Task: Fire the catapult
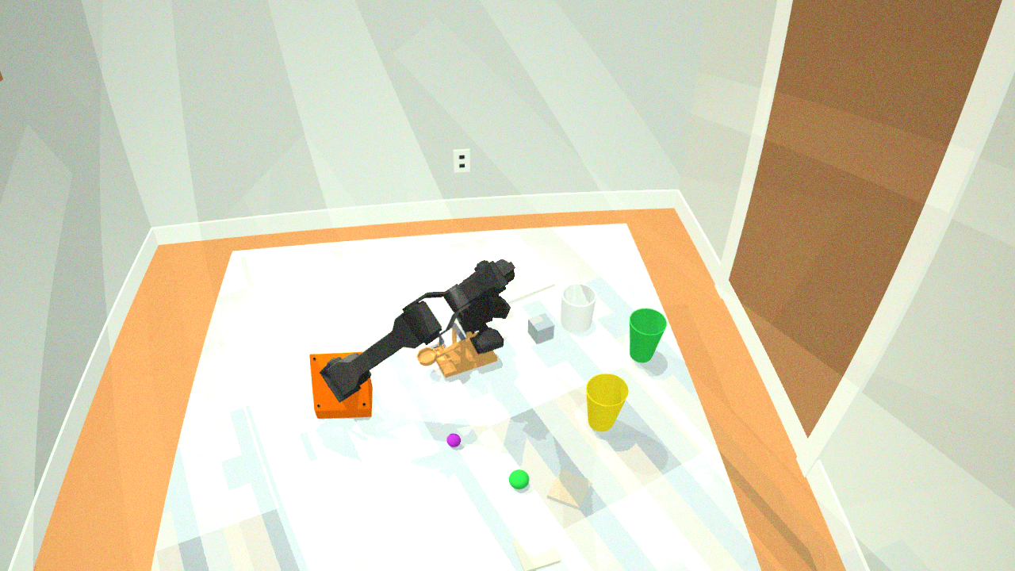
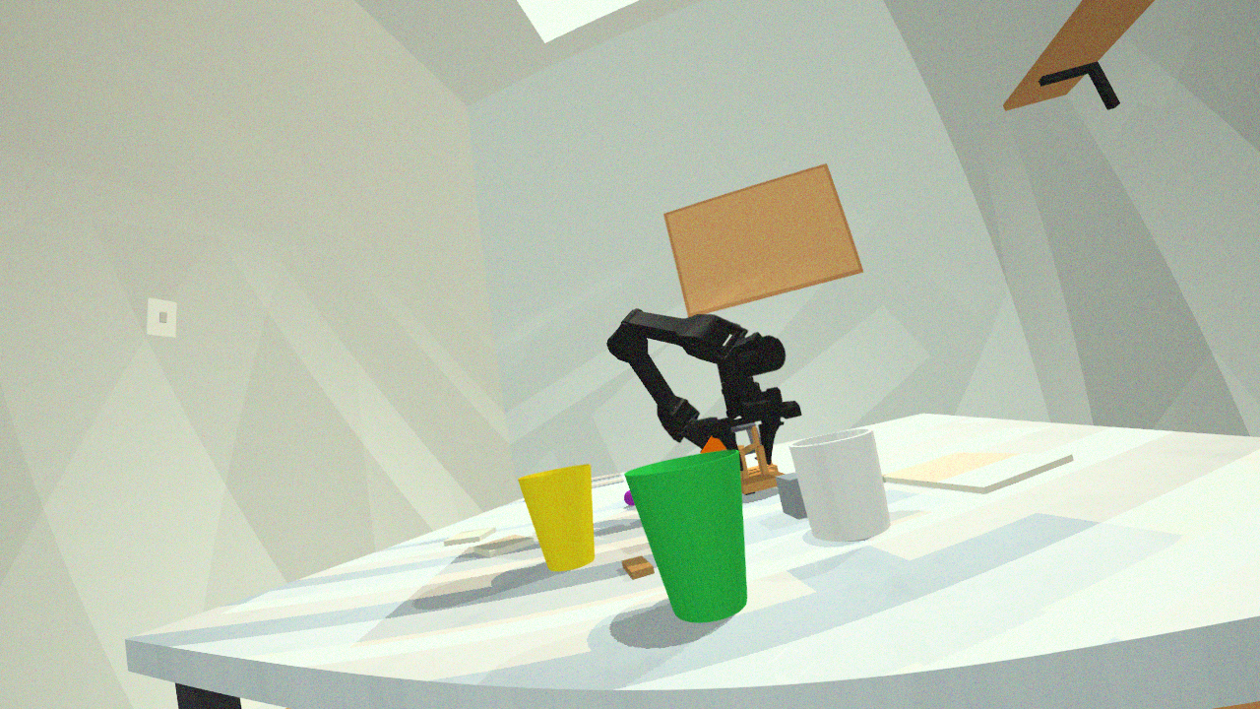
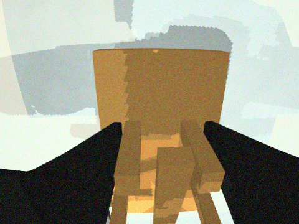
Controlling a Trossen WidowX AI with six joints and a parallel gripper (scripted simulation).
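Right now the purple ball is 260 mm to the right of my gripper tip, 60 mm behind it and 30 mm below it. Also, from my gripper tip: white mug (270 mm ahead, 110 mm to the left, 20 mm below); grey cube (170 mm ahead, 70 mm to the left, 20 mm below); yellow cup (280 mm ahead, 230 mm to the right, 10 mm below).
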